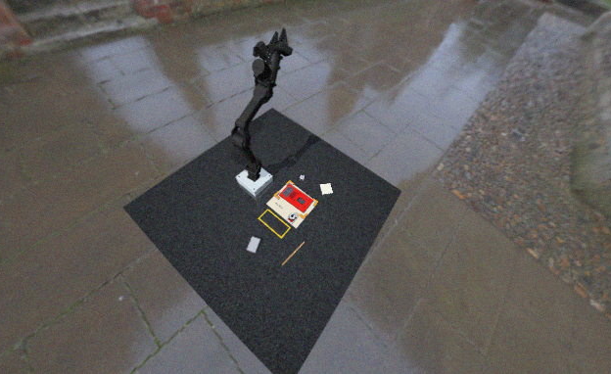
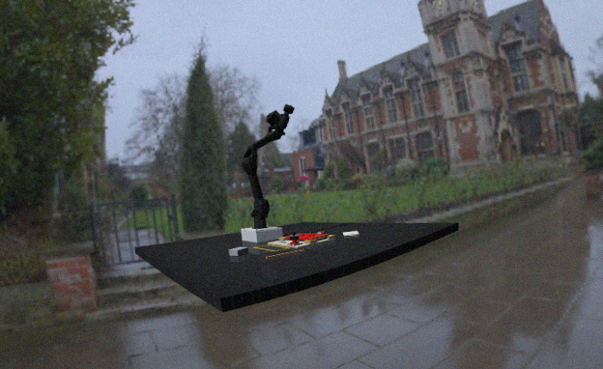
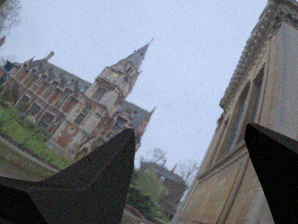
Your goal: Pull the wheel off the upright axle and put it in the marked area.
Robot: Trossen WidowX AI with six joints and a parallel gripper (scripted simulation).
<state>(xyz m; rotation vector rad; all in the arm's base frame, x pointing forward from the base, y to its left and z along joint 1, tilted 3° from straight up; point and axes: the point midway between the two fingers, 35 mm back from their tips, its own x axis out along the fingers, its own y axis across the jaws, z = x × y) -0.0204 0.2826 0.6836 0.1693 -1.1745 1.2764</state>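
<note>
Now: gripper tip 720 mm above the wheel, 430 mm to the left of it and 360 mm short of it. Also, from my gripper tip: grey block 750 mm below, 680 mm to the right, 260 mm ahead; wooden stick 760 mm below, 610 mm to the right, 480 mm ahead; white square tile 750 mm below, 460 mm ahead, 120 mm to the right.
</note>
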